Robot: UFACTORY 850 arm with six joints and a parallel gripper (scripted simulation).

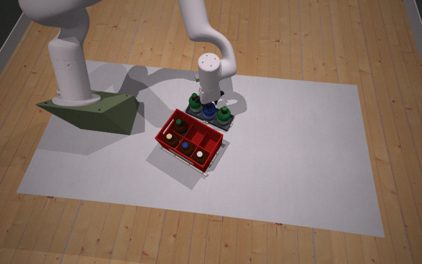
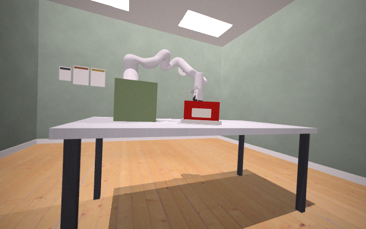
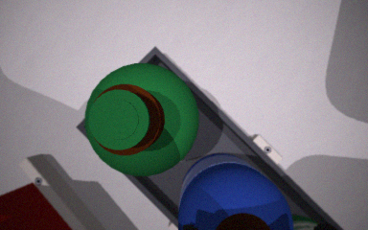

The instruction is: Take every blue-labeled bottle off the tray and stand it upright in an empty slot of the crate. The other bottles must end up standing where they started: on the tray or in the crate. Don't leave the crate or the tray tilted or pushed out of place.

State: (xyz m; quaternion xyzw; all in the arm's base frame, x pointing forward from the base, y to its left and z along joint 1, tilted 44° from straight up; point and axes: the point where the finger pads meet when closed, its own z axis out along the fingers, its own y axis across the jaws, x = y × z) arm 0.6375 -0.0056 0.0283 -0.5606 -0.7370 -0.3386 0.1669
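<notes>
The blue-labeled bottle lies 70 mm below my hand. Round my hand: red crate 100 mm behind, 190 mm to the right, 70 mm below; green bottle 80 mm behind, 40 mm to the left, 70 mm below; dark tray 140 mm below.
</notes>
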